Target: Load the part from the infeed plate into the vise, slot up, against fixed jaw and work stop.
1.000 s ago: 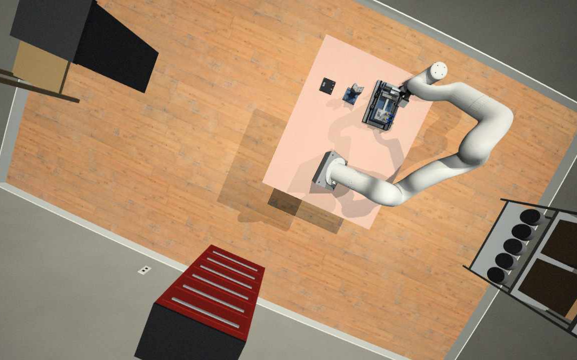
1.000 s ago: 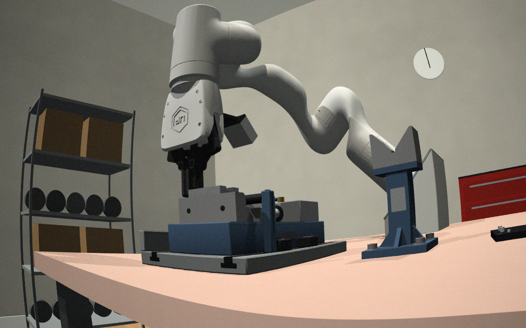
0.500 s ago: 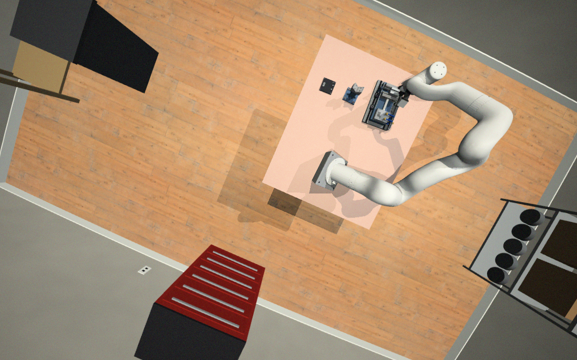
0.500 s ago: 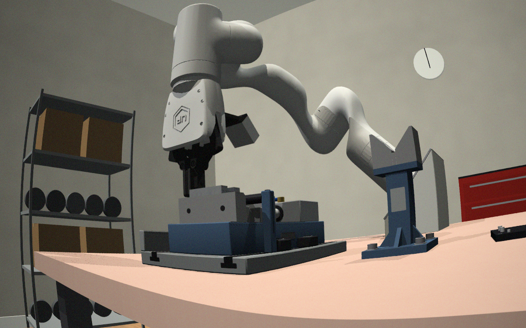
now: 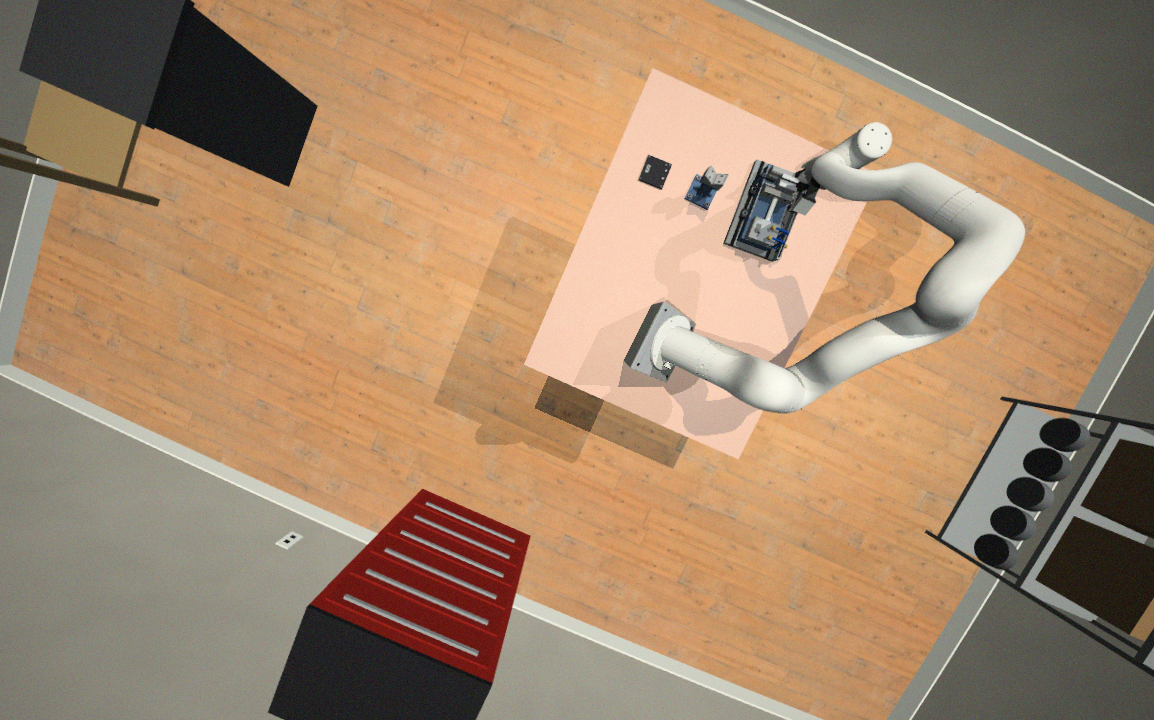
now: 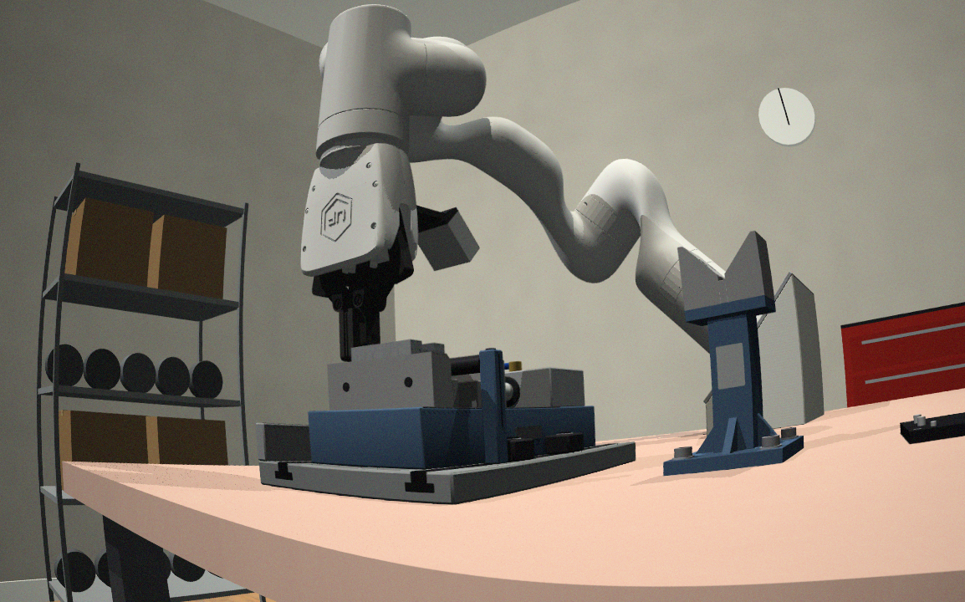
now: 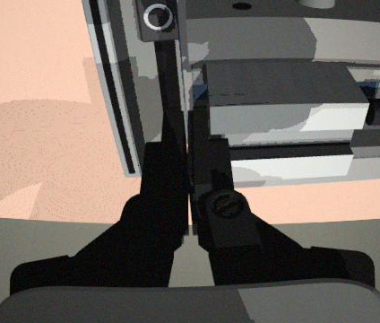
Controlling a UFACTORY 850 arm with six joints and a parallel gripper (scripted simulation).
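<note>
The moving jaw lies 50 mm to the left of my hand, 40 mm below it and 40 mm behind it. The rest, counted from my hand: cylinder rod (90 mm behind, 50 mm to the left, 40 mm below); then work stop rod (100 mm to the left, 30 mm below, 10 mm behind); then part (40 mm to the left, 20 mm below).
</note>
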